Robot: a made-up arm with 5 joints.
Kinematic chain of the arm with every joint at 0, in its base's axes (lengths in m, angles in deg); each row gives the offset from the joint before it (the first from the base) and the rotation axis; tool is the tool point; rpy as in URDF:
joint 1: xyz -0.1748 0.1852 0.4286 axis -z
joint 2: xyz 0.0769 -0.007 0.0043 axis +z
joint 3: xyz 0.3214 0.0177 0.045 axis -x
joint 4: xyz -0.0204 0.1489 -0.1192 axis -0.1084 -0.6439 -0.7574
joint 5: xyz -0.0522 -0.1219 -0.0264 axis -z
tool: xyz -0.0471 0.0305 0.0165 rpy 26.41 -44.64 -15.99
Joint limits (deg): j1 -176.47..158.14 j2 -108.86..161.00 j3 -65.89..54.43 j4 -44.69..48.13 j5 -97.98..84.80
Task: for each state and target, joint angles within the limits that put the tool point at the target. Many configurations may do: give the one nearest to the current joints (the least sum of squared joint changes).
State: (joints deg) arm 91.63 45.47 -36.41 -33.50 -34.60
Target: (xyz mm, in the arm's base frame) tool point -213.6 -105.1 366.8
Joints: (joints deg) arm 125.50 26.38 -16.79 -18.31 -40.98
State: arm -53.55 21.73 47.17 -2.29 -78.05
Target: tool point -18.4 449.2 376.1
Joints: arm -55.68 21.50 27.55 -5.27 -81.93
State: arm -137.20 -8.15 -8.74 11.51 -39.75
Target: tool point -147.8 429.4 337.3
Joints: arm -114.01 -39.15 19.93 10.55 -49.95
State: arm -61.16 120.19 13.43 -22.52 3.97
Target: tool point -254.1 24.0 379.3
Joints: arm -80.98 146.67 -14.02 -24.60 13.52
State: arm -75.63 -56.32 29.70 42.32 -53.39
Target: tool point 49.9 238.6 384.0
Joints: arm -76.42 -55.85 54.43 12.41 -65.55
